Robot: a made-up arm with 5 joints.
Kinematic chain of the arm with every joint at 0, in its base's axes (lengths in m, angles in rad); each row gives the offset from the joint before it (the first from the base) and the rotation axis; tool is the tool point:
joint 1: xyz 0 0 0.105 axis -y
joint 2: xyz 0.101 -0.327 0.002 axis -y
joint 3: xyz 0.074 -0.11 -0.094 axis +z
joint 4: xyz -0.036 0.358 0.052 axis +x
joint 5: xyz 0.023 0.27 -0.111 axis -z
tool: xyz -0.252 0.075 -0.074
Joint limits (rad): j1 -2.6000..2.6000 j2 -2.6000..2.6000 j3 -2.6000..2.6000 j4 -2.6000..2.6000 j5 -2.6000..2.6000
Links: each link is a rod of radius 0.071 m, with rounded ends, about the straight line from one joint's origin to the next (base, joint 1, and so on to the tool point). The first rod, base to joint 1, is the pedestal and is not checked.
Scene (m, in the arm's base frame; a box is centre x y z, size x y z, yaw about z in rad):
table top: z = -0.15
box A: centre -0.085 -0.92 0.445 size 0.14 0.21 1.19 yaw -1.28
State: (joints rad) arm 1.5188 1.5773 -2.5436 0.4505 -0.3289
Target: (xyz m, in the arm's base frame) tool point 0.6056 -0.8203 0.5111
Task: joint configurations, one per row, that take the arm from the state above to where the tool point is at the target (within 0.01 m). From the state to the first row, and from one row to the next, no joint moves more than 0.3 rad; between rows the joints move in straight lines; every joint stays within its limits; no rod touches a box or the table.
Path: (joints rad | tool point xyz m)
1: 1.2270 1.6969 -2.3551 0.2107 -0.1800 | -0.6707 -0.7293 0.5206
2: 0.9353 1.8164 -2.1667 -0.0291 -0.0310 | -0.5868 -0.6029 0.7085
3: 0.6435 1.9360 -1.9782 -0.2688 0.1179 | -0.4181 -0.4687 0.8585
4: 0.3518 2.0555 -1.7898 -0.5086 0.2668 | -0.1819 -0.3421 0.9333
5: 0.3371 1.7638 -1.9518 -0.3385 0.1008 | -0.0011 -0.4392 0.9749
6: 0.3224 1.4720 -2.1139 -0.1684 -0.0651 | 0.1968 -0.5427 0.9520
7: 0.3078 1.1803 -2.2759 0.0017 -0.2311 | 0.3827 -0.6443 0.8589
8: 0.2931 0.8885 -2.4380 0.1718 -0.3971 | 0.5270 -0.7382 0.7045
9: 0.2785 0.5968 -2.6000 0.3419 -0.5631 | 0.6056 -0.8203 0.5111

